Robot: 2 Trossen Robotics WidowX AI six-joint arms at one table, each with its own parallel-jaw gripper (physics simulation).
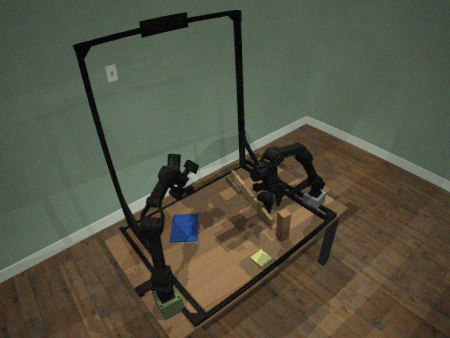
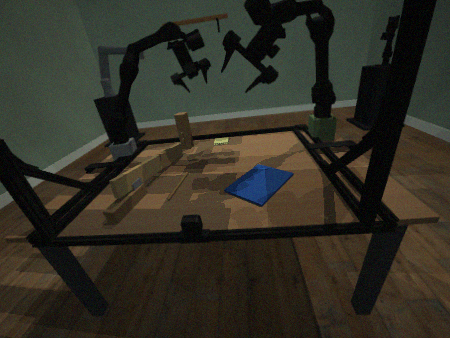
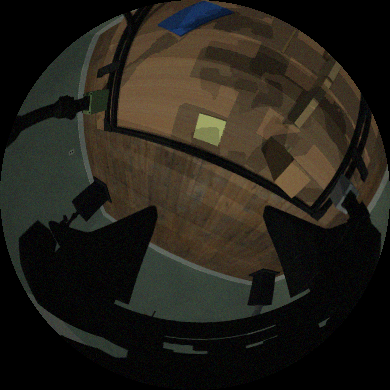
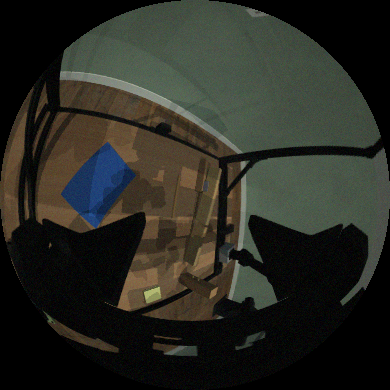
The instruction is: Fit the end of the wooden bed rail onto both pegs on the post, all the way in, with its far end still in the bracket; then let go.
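Pixels of known places: left gripper, fingertip midpoint: [image 1: 273, 209] [image 2: 198, 88] [image 3: 212, 211]; right gripper, fingertip midpoint: [image 1: 190, 181] [image 2: 233, 82] [image 4: 198, 219]; left arm's base at its link origin: [image 1: 315, 193] [image 2: 121, 142] [image 3: 348, 199] [image 4: 231, 253]; right arm's base at its link origin: [image 1: 165, 295] [image 2: 322, 116] [image 3: 86, 102].
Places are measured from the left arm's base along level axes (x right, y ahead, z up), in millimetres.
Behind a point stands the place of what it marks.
The wooden rail [image 1: 264, 214] @(x 148, y 298, z -27 mm) [image 2: 131, 177] @(x 438, y 189, z 4 mm) [image 3: 305, 115] @(x 124, y 294, z -17 mm) [image 4: 200, 220] @(x 284, y 246, z -24 mm) stands on edge along the table, with a small grey-blue patch near its far end. The upright wooden post [image 1: 283, 225] @(x -15, y 362, z 43 mm) [image 2: 183, 130] @(x 28, y 334, z 19 mm) [image 3: 292, 180] @(x 1, y 335, z 99 mm) [image 4: 200, 286] @(x 26, y 352, z 47 mm) stands apart from the rail's near end, with a gap between them. How the far end sits in the bracket is too dim to tell. My left gripper [image 1: 273, 206] @(x -3, y 443, z 206 mm) [image 2: 198, 87] @(x -3, y 443, z 206 mm) [image 3: 212, 211] @(x -3, y 443, z 206 mm) is open and empty, high above the rail and post. My right gripper [image 1: 192, 178] @(x 402, y 564, z 247 mm) [image 2: 234, 81] @(x 402, y 564, z 247 mm) [image 4: 198, 219] @(x 402, y 564, z 247 mm) is open and empty, raised above the table.
A blue sheet [image 1: 184, 227] @(x 458, y 617, z -74 mm) [image 2: 260, 184] @(x 483, y 611, z -74 mm) [image 4: 102, 177] @(x 476, y 599, z -74 mm) and a yellow square [image 1: 261, 257] @(x 2, y 517, z -72 mm) [image 2: 221, 141] @(x 23, y 517, z -72 mm) [image 3: 209, 129] @(x 4, y 515, z -72 mm) [image 4: 152, 294] @(x 7, y 518, z -71 mm) lie on the table. A thin stick [image 2: 178, 186] @(x 407, y 325, z -77 mm) lies beside the rail. A black frame [image 1: 240, 85] @(x 562, y -22, z 519 mm) rises at one long edge.
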